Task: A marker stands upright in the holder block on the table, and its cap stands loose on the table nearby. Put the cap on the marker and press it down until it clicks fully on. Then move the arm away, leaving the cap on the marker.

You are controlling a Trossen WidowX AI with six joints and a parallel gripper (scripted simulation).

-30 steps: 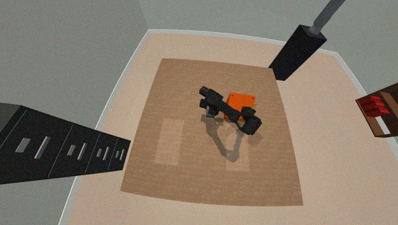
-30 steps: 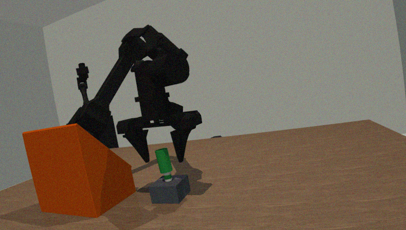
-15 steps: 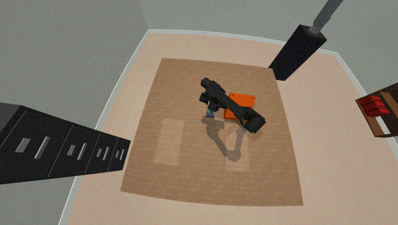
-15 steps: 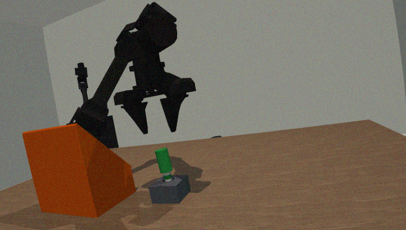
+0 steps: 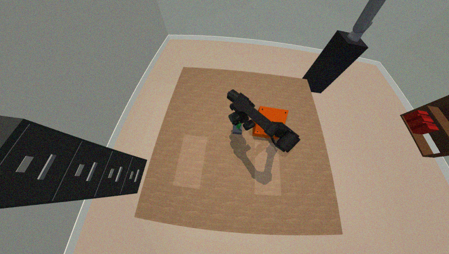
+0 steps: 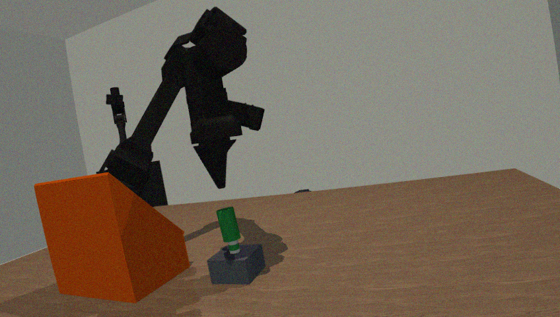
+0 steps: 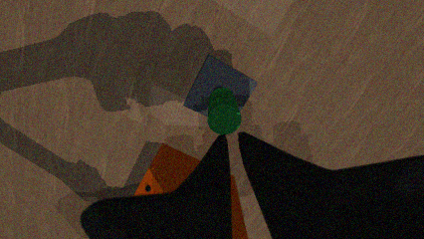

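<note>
My gripper tip is 6 cm above the green cap. The rest, counted from my gripper tip: grey holder block 12 cm below.
</note>
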